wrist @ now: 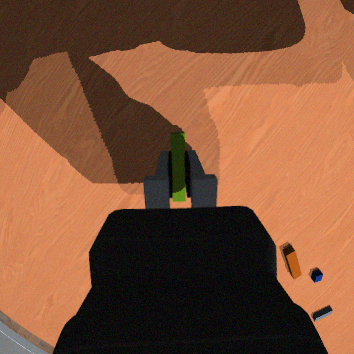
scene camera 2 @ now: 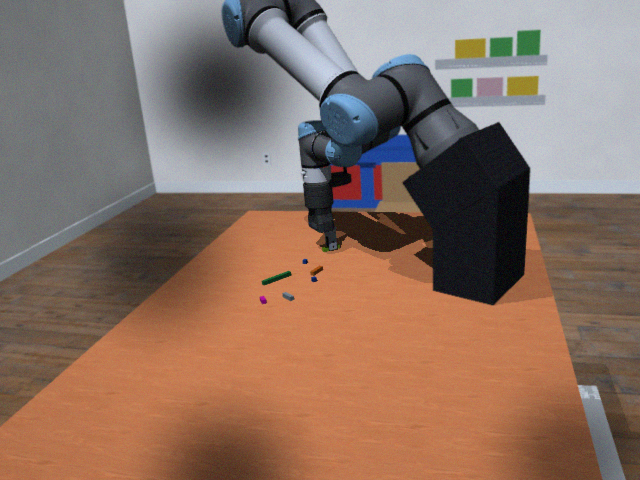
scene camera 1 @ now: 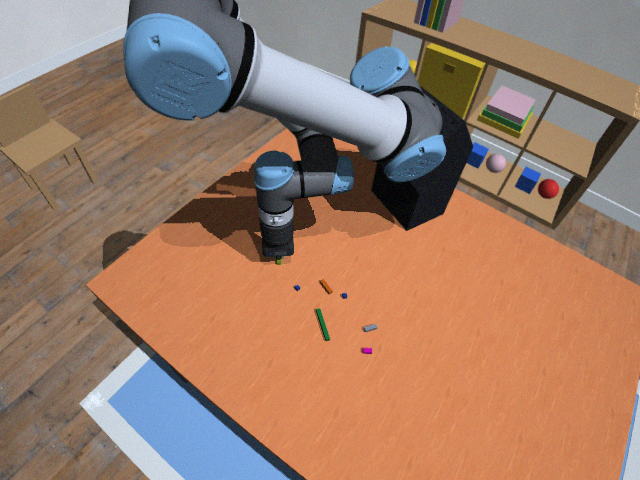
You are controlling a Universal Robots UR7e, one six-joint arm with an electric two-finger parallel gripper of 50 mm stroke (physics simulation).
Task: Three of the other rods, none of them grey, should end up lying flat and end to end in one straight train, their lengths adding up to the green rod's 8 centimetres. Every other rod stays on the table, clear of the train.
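Where they show: gripper, fingertip midpoint: (wrist: 177, 164) (scene camera 2: 331, 248) (scene camera 1: 278, 255); arm's base at its link origin: (scene camera 2: 450, 151).
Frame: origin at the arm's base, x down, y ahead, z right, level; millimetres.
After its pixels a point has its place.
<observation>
My gripper (scene camera 2: 331, 247) {x 293, y 287, z 206 mm} (wrist: 177, 164) {x 293, y 287, z 206 mm} is shut on the lime rod (scene camera 1: 279, 261) {x 286, y 306, z 194 mm} (scene camera 2: 325, 249) {x 289, y 302, z 191 mm} (wrist: 178, 165) {x 286, y 285, z 206 mm}, at table height; in scene camera 1 the fingers are mostly hidden behind the gripper body. The dark green rod (scene camera 1: 322, 324) {x 286, y 418, z 23 mm} (scene camera 2: 276, 277) {x 288, y 414, z 19 mm} lies flat, apart from the others. An orange rod (scene camera 1: 325, 286) {x 287, y 321, z 58 mm} (scene camera 2: 316, 270) {x 288, y 319, z 51 mm} (wrist: 293, 263) {x 286, y 317, z 60 mm} lies between two small blue rods, one blue rod (scene camera 1: 297, 287) {x 286, y 354, z 118 mm} (scene camera 2: 305, 261) {x 289, y 351, z 114 mm} on one side and the other blue rod (scene camera 1: 344, 295) {x 287, y 324, z 6 mm} (scene camera 2: 313, 279) {x 289, y 323, z 0 mm} (wrist: 316, 275) {x 287, y 320, z 11 mm} on the other. A magenta rod (scene camera 1: 367, 350) {x 286, y 432, z -94 mm} (scene camera 2: 263, 299) {x 286, y 429, z -102 mm} lies near the grey rod (scene camera 1: 370, 327) {x 287, y 377, z -81 mm} (scene camera 2: 287, 296) {x 289, y 376, z -87 mm} (wrist: 323, 313) {x 288, y 373, z -78 mm}. None of these touch.
The loose rods lie on the orange table (scene camera 1: 465, 335) {x 297, y 295, z -298 mm} (scene camera 2: 361, 372) {x 296, y 215, z -385 mm}, to one side of the gripper. The arm's black pedestal (scene camera 1: 413, 196) {x 171, y 40, z -61 mm} (scene camera 2: 465, 242) {x 166, y -12, z -120 mm} stands on the table. A wooden shelf unit (scene camera 1: 496, 43) is behind it, and a chair (scene camera 1: 41, 144) stands on the floor at left.
</observation>
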